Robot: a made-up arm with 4 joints.
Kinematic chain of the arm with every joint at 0, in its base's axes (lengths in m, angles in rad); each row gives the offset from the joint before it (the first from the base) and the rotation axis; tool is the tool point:
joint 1: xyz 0 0 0.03 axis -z
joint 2: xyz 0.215 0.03 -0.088 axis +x
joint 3: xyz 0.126 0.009 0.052 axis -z
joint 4: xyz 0.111 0.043 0 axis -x
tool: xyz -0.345 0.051 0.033
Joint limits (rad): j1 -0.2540..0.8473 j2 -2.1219..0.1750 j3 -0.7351..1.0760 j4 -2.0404..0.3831
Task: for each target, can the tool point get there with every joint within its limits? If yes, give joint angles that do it. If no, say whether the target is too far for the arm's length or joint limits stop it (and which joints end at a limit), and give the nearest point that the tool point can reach.
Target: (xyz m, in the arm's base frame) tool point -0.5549 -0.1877 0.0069
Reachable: no: joint limits stop it (at a limit: joint 1, joint 2, joint 3) | nearest point 0.0117 -0.2055 0.0177 | short by 0.567 m
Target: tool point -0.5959 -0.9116 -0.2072
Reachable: no: too far | nearest point 0.0124 -0.2210 -0.0037 | short by 0.943 m
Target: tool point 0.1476 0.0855 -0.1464
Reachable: yes | joints 0.3454 -1.7134 0.0505 -0.8394
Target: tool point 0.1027 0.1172 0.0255
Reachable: yes | joints -0.0190 -1.3033 -0.5828 -0.4619
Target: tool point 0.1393 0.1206 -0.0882
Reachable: yes | joints 0.2071 -1.3287 0.1429 -1.4732
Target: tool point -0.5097 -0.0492 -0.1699
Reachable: no: joint limits stop it (at a limit: joint 1, joint 2, joint 3, joint 4) | nearest point 0.0265 -0.1082 -0.0079 | short by 0.563 m
